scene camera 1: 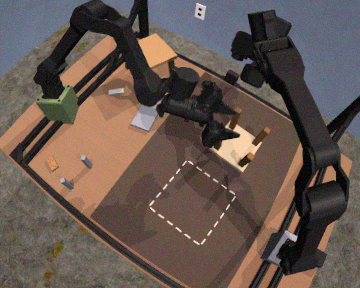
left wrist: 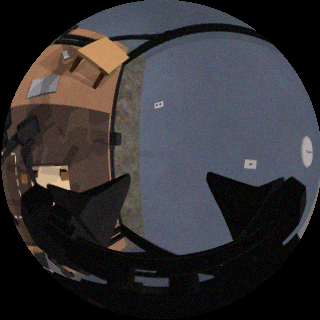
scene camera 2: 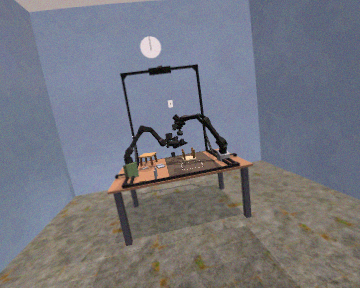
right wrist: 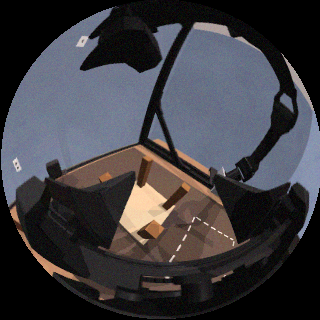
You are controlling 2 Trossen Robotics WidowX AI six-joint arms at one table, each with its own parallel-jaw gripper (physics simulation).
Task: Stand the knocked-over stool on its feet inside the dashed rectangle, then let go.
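Frame: origin at the left arm's base, x back, y right, z up, level; millimetres.
Seen in the pictures: left gripper, fingertip midpoint: (left wrist: 168, 176) (scene camera 2: 176, 131) (right wrist: 85, 50); right gripper, fingertip midpoint: (scene camera 1: 237, 124) (scene camera 2: 184, 144) (right wrist: 176, 176); left arm's base at its link origin: (scene camera 1: 290, 251) (scene camera 2: 222, 151); right arm's base at its link origin: (scene camera 1: 53, 93) (scene camera 2: 129, 163).
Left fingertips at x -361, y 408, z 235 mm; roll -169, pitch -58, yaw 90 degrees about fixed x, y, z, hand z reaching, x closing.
Observation:
Offsets run from my left fingertips to a thing's top centre. "spot": to the spot under its first point.
The knocked-over stool {dx +67, dy -155, dz -199 mm} (scene camera 1: 240, 147) (scene camera 2: 189, 158) (left wrist: 55, 177) (right wrist: 142, 207) lies upside down, its cream seat on the dark mat and its brown legs pointing up. It lies outside the dashed rectangle {spot: dx +141, dy -316, dz -309 mm} (scene camera 1: 235, 195) (right wrist: 196, 218), behind it in scene camera 1. My right gripper (scene camera 1: 237, 124) (right wrist: 176, 176) is open and empty; in scene camera 1 it overlaps the stool and hides one corner. How high it is above the stool is hard to tell. My left gripper (scene camera 1: 241, 61) (left wrist: 168, 176) is open and empty, raised high at the back, away from the stool.
An orange-topped stool {dx -374, dy -27, dz -202 mm} (scene camera 1: 155, 50) (scene camera 2: 148, 154) (left wrist: 103, 55) stands at the back left. A grey plate {dx -261, dy -210, dz -304 mm} (scene camera 1: 144, 119) (left wrist: 44, 86) lies in front of it. A green block (scene camera 1: 60, 107) (scene camera 2: 131, 170) is by the right arm's base. Small grey pieces {dx -316, dy -477, dz -235 mm} (scene camera 1: 86, 161) and an orange piece {dx -440, dy -547, dz -305 mm} (scene camera 1: 52, 163) lie at left.

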